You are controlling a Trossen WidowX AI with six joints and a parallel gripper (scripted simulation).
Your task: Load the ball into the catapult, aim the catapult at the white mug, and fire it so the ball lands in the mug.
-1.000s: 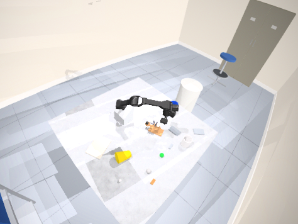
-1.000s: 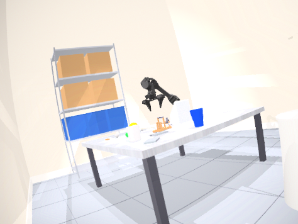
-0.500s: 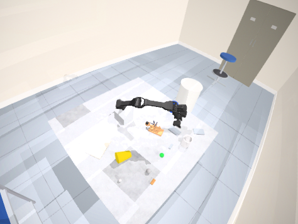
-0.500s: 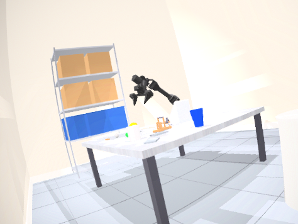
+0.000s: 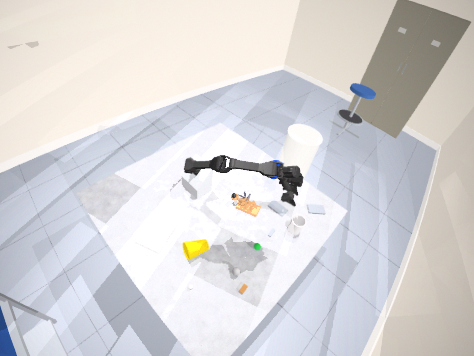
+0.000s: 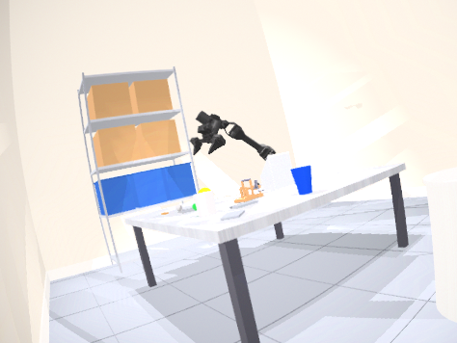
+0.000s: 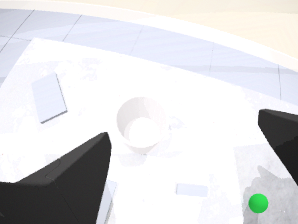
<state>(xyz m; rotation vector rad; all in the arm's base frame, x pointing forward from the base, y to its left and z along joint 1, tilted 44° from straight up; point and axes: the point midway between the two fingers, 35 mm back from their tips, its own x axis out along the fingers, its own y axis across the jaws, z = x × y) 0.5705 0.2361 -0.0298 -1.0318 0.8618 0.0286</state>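
Right now the dark ball is 340 mm behind my gripper tip, 90 mm to the right of it and 210 mm below it. Also, from my gripper tip: white mug (60 mm ahead, 50 mm to the left, 240 mm below); then green ball (20 mm behind, 220 mm to the right, 250 mm below); then orange catapult (280 mm behind, 60 mm to the right, 220 mm below).
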